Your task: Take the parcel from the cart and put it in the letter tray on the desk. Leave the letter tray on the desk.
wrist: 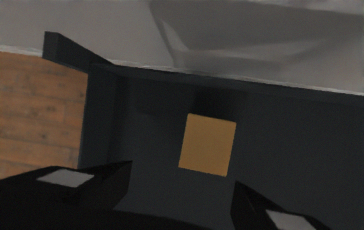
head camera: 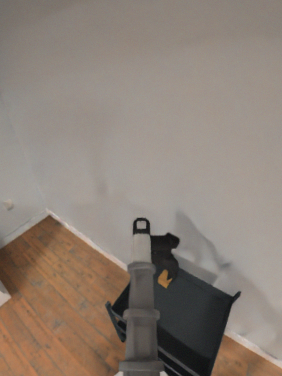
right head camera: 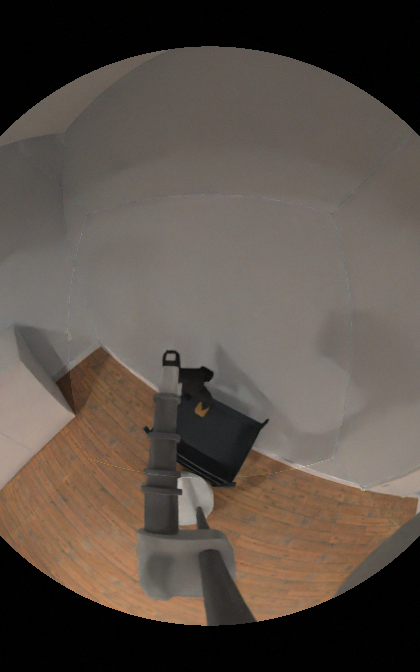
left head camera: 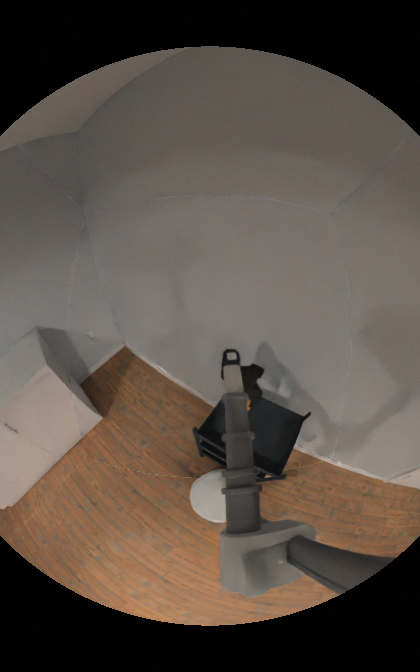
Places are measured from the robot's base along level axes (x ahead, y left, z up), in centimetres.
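Pixels of known places: gripper, fingertip midpoint: point(wrist: 180, 186) point(head camera: 160, 272).
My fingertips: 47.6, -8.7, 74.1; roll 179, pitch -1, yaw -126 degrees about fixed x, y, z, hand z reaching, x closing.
Behind a point stands the place of what it marks, as x, y, z.
The parcel point(head camera: 164, 280) {46.6, -10.9, 68.5} point(left head camera: 248, 405) point(right head camera: 202, 410) point(wrist: 207, 145) {48.6, -11.8, 68.5} is a small orange-brown box. It lies on the dark top of the cart point(head camera: 200, 315) {32.3, -26.2, 63.5} point(left head camera: 280, 430) point(right head camera: 220, 440) point(wrist: 290, 150) {42.8, -20.6, 63.5}, near the edge by the wall. In the wrist view my gripper point(wrist: 180, 186) {47.6, -8.7, 74.1} is open and empty. Its two dark fingers stand wide apart at the bottom, with the parcel a little above the gap between their tips in the picture. In the head camera the dark wrist hangs over the parcel and hides part of it. The letter tray and a desk cannot be made out.
The grey wall point(head camera: 150, 125) {76.8, -3.4, 130.6} stands right behind the cart. The cart has raised corner ends and a rail. A large pale block point(left head camera: 50, 415) point(right head camera: 30, 415) stands at the left. A pale round disc point(left head camera: 207, 497) point(right head camera: 197, 500) shows beside my arm, near the cart.
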